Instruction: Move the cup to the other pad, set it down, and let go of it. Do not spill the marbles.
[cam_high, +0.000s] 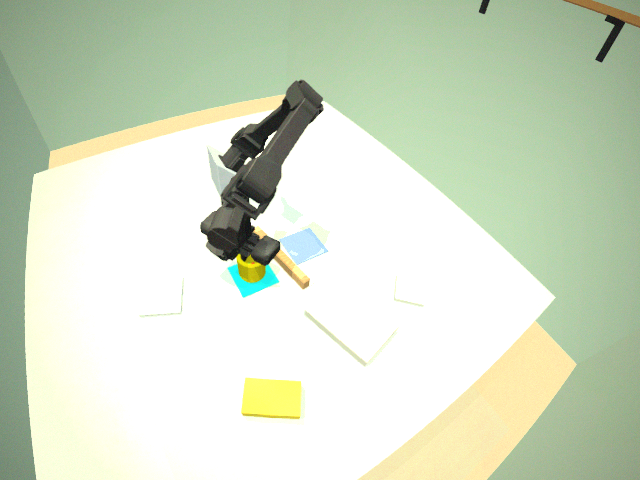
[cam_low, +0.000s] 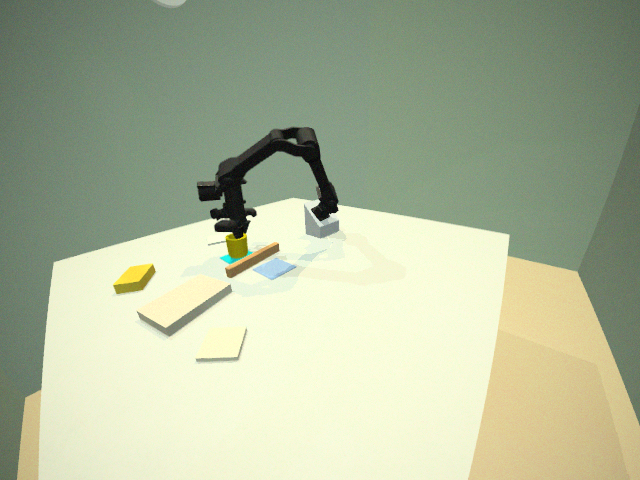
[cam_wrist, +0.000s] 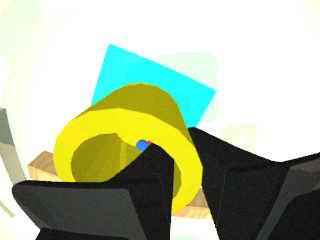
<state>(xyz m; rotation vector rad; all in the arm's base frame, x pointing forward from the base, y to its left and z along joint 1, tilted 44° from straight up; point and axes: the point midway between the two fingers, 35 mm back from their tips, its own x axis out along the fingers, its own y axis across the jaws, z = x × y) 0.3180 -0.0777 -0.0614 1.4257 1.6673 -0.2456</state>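
Now: the yellow cup 20 mm ahead of my gripper tip and 10 mm to the left of it. Also, from my gripper tip: wooden bar: 100 mm to the left, 40 mm below, 10 mm ahead; cyan pad: 50 mm below, 20 mm to the left, 20 mm ahead.
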